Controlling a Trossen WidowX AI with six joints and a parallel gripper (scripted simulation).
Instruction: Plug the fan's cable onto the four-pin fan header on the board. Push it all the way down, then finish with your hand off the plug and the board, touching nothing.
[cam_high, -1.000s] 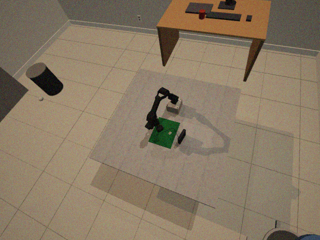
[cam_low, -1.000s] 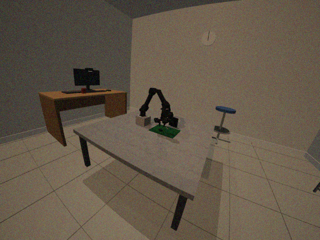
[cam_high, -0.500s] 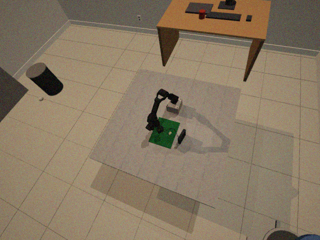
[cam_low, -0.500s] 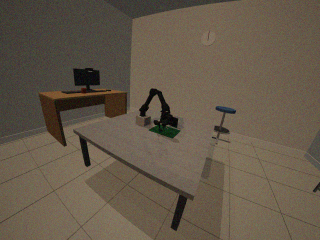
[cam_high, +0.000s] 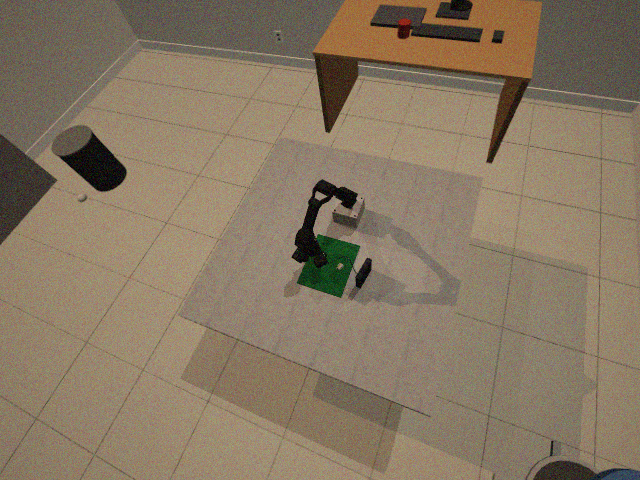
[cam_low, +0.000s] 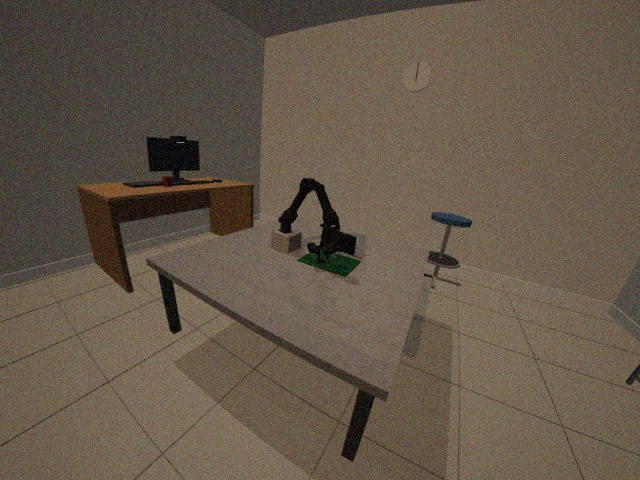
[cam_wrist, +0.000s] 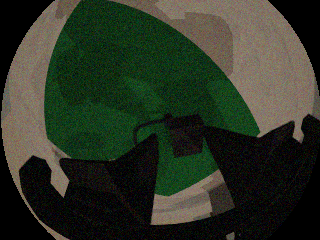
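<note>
Now: the dark fan plug 10 mm behind my gripper tip and 10 mm below it. From my gripper tip the other things lie so: green board: 10 mm ahead, 60 mm to the left, 40 mm below; then black fan: 10 mm behind, 240 mm to the left, 40 mm above; then pale four-pin header: 120 mm to the left, 20 mm below.
</note>
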